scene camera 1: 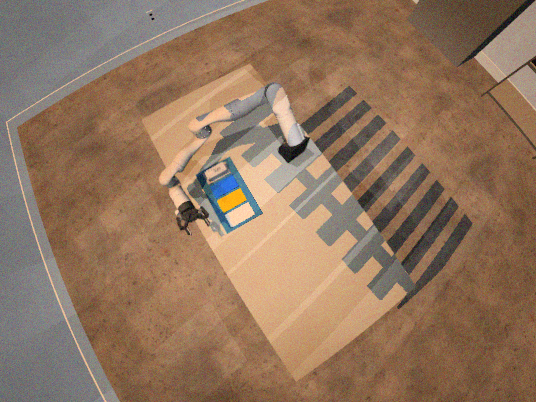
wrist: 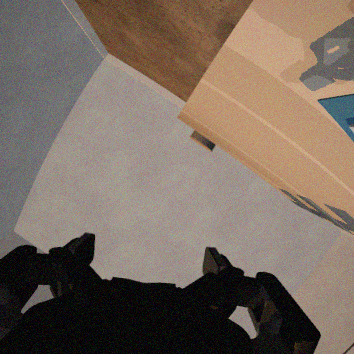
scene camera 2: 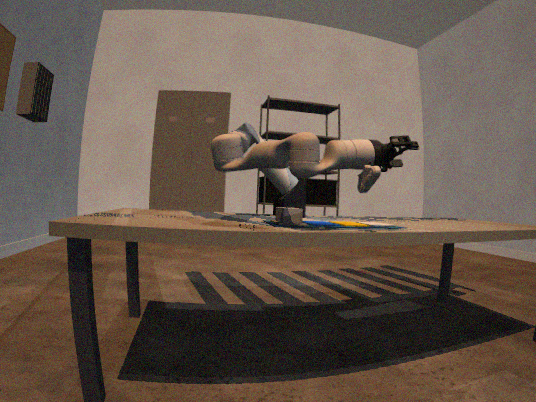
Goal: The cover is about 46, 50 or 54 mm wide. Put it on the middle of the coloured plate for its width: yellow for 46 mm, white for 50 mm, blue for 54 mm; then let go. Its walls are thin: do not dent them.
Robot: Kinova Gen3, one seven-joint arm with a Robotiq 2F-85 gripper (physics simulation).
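Frame: origin at the arm's base, x down, y right, z back, level; millimetres.
Seen in the pictures: gripper, between the fingertips: (scene camera 1: 200, 230) (wrist: 148, 252) (scene camera 2: 409, 154); arm's base, origin of its link: (scene camera 1: 295, 141) (scene camera 2: 290, 187).
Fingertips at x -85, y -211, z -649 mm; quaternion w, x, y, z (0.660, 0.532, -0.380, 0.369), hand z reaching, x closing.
Pixels of each thing's middle, then the offset from my fingertips to it.
- cover, middle of its body: (scene camera 2: 288, 214) (scene camera 1: 216, 171) dx +181, dy +301, dz +182 mm
- teal board, middle of its body: (scene camera 2: 334, 224) (scene camera 1: 228, 193) dx +204, dy +158, dz +185 mm
The cover (scene camera 1: 216, 171) (scene camera 2: 288, 216) is a pale, box-like piece at one end of the teal board (scene camera 1: 257, 211) (wrist: 334, 108), beside the blue plate (scene camera 1: 226, 186) (scene camera 2: 317, 223). Its width cannot be told by eye. The yellow plate (scene camera 1: 232, 200) (scene camera 2: 352, 224) lies in the middle of the row, and the white plate (scene camera 1: 241, 215) at the far end from the cover. My gripper (scene camera 1: 199, 226) (scene camera 2: 407, 154) (wrist: 148, 252) is open and empty. It hangs well above table height, past the table's long edge, pointing sideways away from the cover. The cover does not show in the wrist view.
The wooden table (scene camera 1: 280, 300) (scene camera 2: 150, 231) (wrist: 260, 125) carries the arm's base (scene camera 1: 293, 150) and striped shadows. The arm (scene camera 1: 185, 157) (scene camera 2: 305, 152) reaches across beside the board. A shelf rack (scene camera 2: 300, 106) and a brown door (scene camera 2: 190, 150) stand behind the table.
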